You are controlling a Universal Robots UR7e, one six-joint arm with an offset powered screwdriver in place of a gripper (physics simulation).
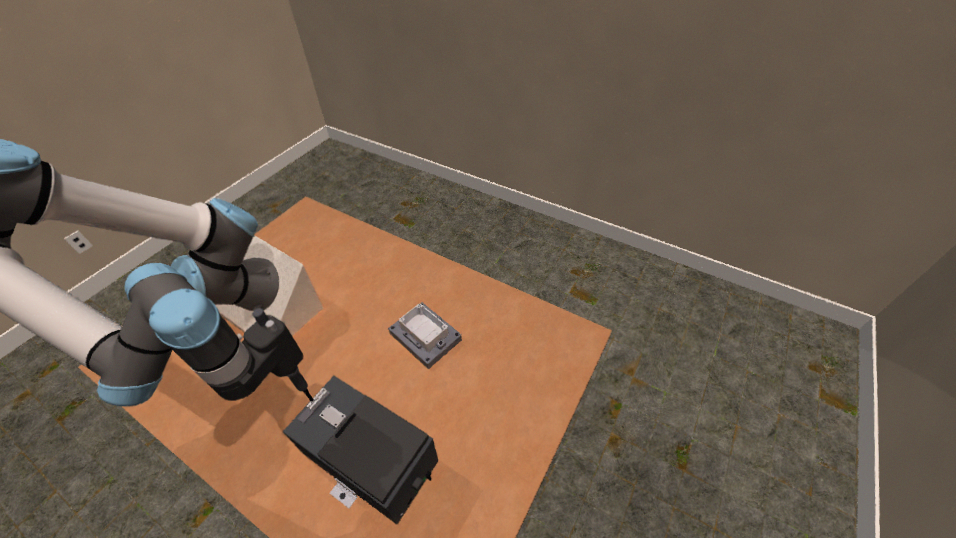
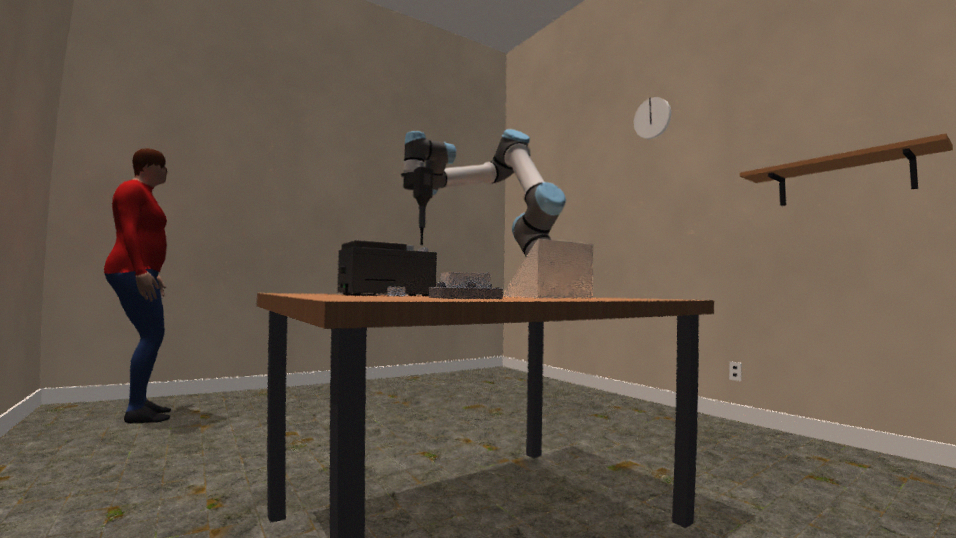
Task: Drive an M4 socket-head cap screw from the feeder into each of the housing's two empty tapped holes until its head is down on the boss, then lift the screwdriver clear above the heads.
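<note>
The black screw feeder (image 1: pixel 384 444) (image 2: pixel 387 271) stands on the table, with a light metal pickup strip (image 1: pixel 316 399) at one end of its top. My screwdriver (image 1: pixel 310 399) (image 2: pixel 421 242) points down with its bit tip at or just above that strip. Whether the tip touches a screw is too small to tell. The housing (image 1: pixel 423 326) (image 2: pixel 465 279) is a light open box seated in a dark fixture plate (image 1: pixel 428 359) (image 2: pixel 465 293), apart from the feeder and the screwdriver. Its tapped holes and any screws in them are too small to make out.
A pale block (image 1: pixel 304 297) (image 2: pixel 564 269) under the arm's base stands on the wooden table (image 1: pixel 521 374) (image 2: pixel 521 312). A small light plate (image 1: pixel 342 495) lies beside the feeder. A person in a red top (image 2: pixel 139 227) stands beyond the table. A shelf (image 2: pixel 845 158) hangs on the wall.
</note>
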